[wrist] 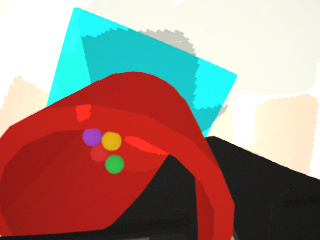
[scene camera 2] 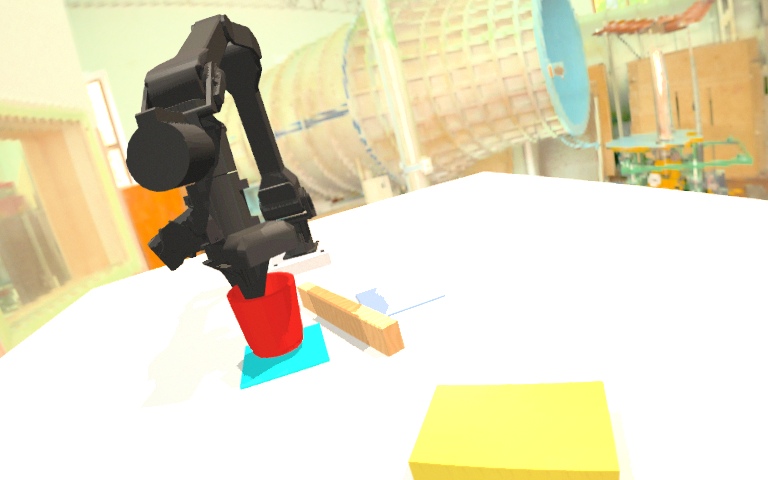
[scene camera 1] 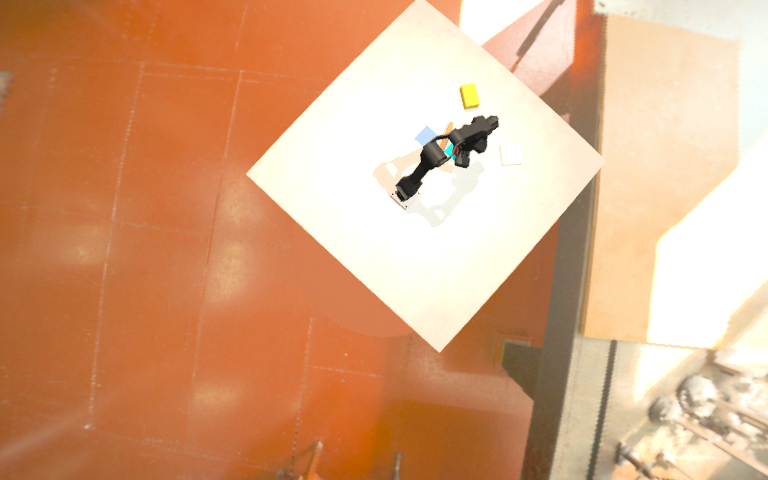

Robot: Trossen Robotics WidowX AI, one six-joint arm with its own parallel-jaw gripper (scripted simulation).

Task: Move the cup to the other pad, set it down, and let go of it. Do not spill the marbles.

The pictures show: the gripper, a red cup, a yellow block and a cyan pad.
The gripper shows as well in the wrist view.
